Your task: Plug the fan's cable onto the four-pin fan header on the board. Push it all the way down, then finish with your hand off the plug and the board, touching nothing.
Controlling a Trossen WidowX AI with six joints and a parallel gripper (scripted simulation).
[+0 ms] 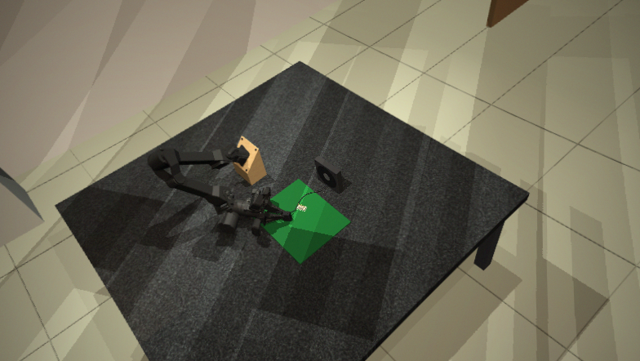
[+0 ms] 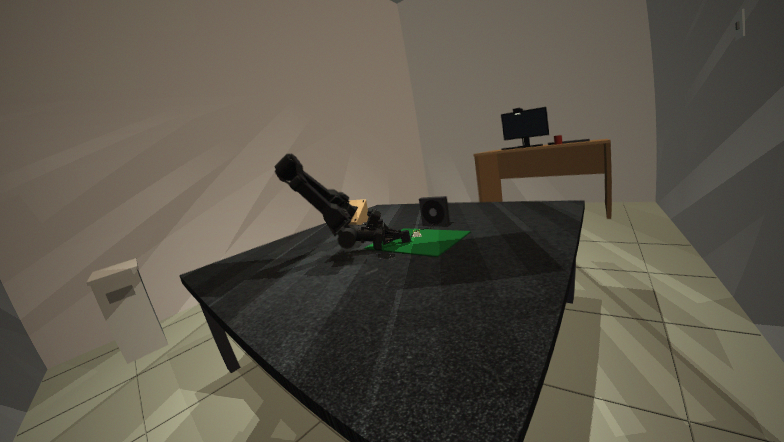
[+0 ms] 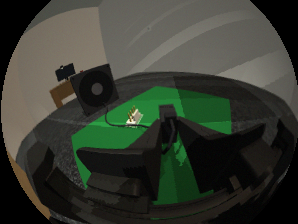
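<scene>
The dark fan plug lies 10 mm below my gripper tip. Round my gripper tip: black fan: 30 mm behind, 220 mm to the left, 20 mm above; green board: 30 mm ahead, 40 mm to the left, 50 mm below.
</scene>
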